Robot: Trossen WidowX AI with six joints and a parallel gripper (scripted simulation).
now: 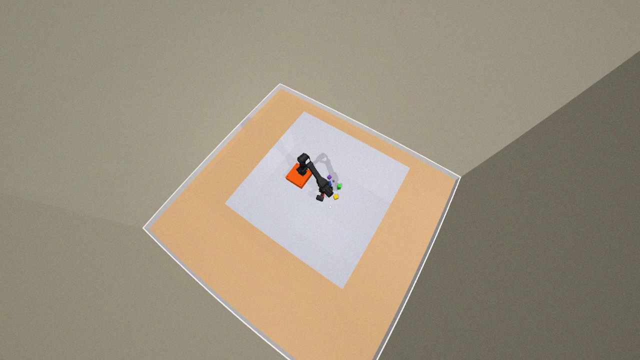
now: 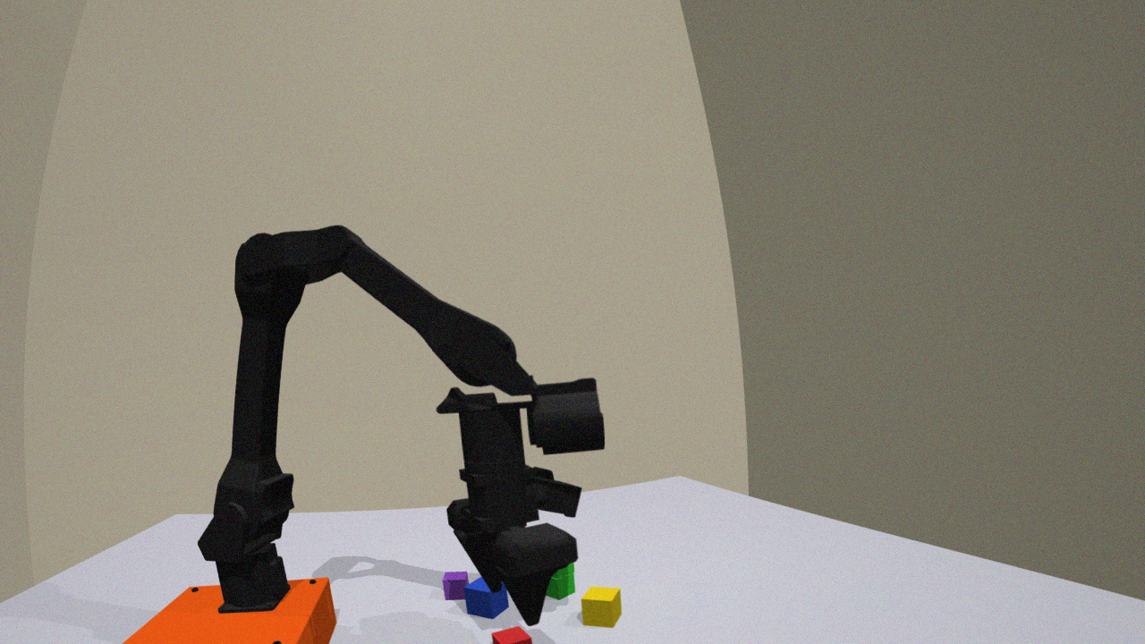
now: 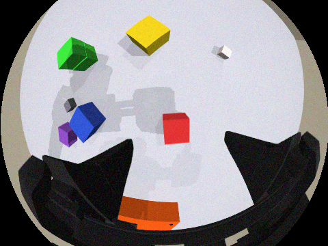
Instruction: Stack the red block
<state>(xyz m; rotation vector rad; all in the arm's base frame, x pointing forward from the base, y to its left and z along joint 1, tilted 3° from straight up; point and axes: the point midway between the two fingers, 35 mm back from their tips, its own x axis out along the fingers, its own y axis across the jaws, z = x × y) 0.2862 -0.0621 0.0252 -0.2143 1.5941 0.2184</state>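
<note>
Right now my gripper tip is 18 cm to the right of the small dark cube and 5 cm above it. From my gripper tip the other things lie so: blue block 2 cm behind, 13 cm to the left, 4 cm below; tiny white cube 12 cm ahead, 5 cm to the right, 6 cm below; yellow block 11 cm ahead, 6 cm to the left, 5 cm below.
</note>
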